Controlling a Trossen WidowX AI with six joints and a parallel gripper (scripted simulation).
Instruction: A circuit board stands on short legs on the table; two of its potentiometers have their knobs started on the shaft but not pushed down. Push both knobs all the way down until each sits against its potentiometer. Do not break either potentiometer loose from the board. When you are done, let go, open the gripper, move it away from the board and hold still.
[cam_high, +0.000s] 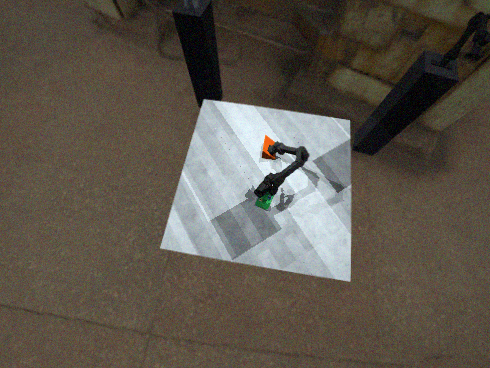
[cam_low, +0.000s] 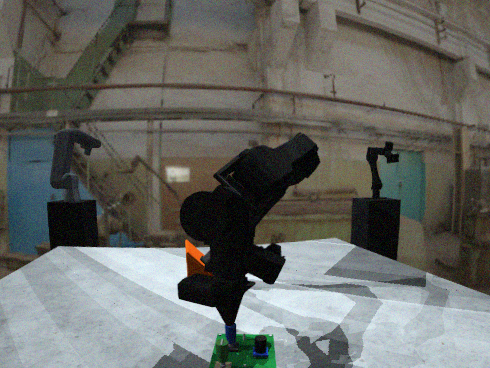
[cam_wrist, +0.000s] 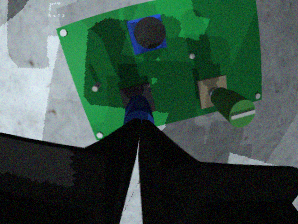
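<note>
The blue knob is 20 mm below my gripper tip. Round my gripper tip: green knob: 60 mm ahead, 10 mm to the right, 10 mm below.
</note>
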